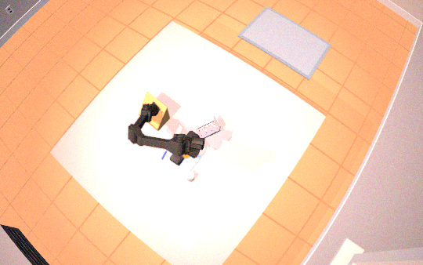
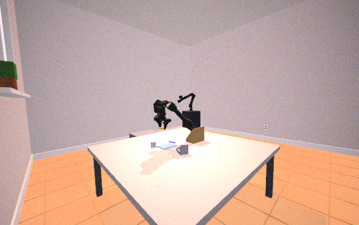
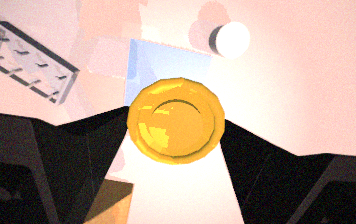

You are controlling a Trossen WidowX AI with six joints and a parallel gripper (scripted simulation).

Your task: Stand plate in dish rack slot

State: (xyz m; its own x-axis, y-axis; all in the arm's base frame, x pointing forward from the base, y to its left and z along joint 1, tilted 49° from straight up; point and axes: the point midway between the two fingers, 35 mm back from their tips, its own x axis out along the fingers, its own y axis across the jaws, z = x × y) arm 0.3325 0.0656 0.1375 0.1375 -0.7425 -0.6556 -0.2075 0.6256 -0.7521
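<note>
My gripper tip is now 6 cm past the dish rack, 22 cm to the right of it and 15 cm above it. From my gripper tip the other things lie so: yellow plate (1 cm above); then white cup (8 cm ahead, 5 cm to the right, 14 cm below); then light blue mat (4 cm behind, 1 cm to the left, 17 cm below).
</note>
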